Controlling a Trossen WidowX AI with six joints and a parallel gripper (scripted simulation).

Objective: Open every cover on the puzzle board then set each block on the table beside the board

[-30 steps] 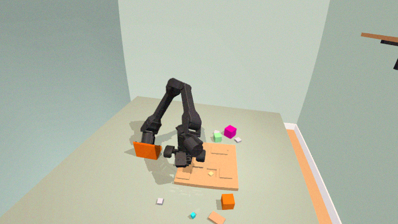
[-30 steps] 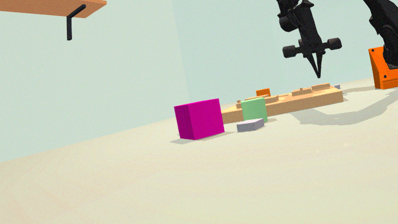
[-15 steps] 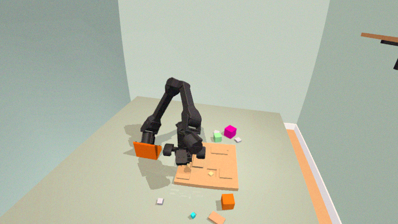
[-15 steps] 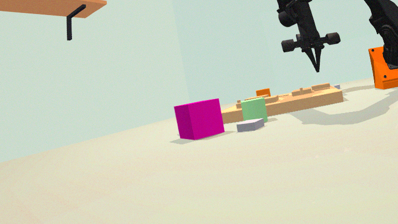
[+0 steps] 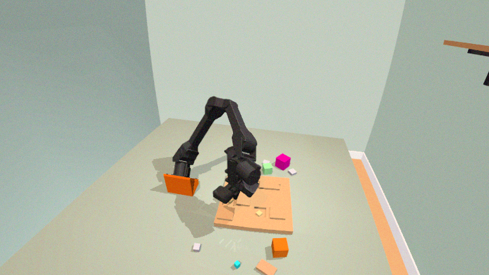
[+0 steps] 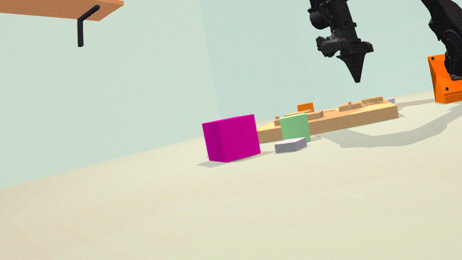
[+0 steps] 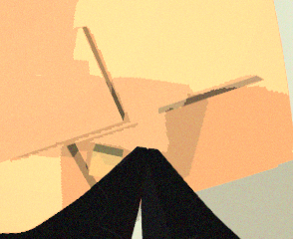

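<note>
Right now my gripper tip is 7 cm short of the tan puzzle board, 6 cm to the right of it and 6 cm above it. From my gripper tip the other things lie so: tan piece: 22 cm to the right, 15 cm ahead, 7 cm below; then cyan block: 22 cm to the right, 6 cm below, 5 cm ahead; then orange cube: 18 cm ahead, 15 cm to the right, 5 cm below.
</note>
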